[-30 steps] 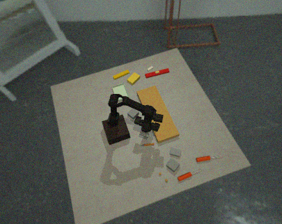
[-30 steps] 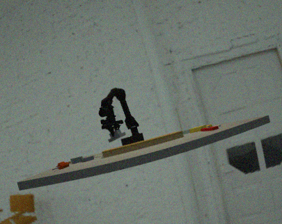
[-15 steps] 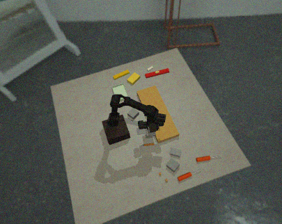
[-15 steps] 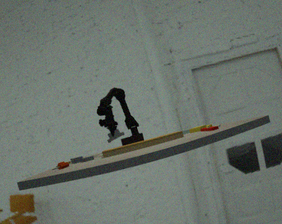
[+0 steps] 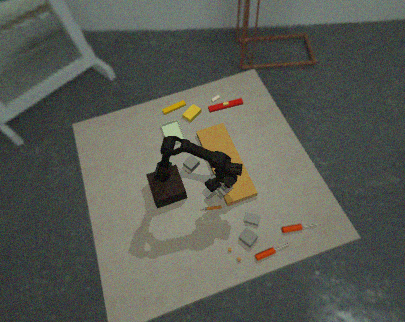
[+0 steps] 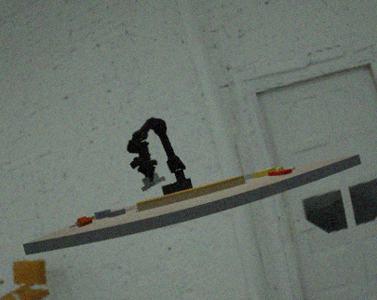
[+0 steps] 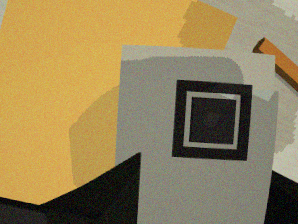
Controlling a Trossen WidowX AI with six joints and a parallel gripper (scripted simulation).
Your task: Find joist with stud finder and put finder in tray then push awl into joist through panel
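The stud finder is 10 mm to the right of my gripper tip and 20 mm above it. From my gripper tip the other things lie so: awl (100 mm behind, 70 mm to the right, 120 mm below); pale green tray (220 mm behind, 480 mm to the left, 110 mm below); yellow block (70 mm behind, 600 mm to the left, 110 mm below).
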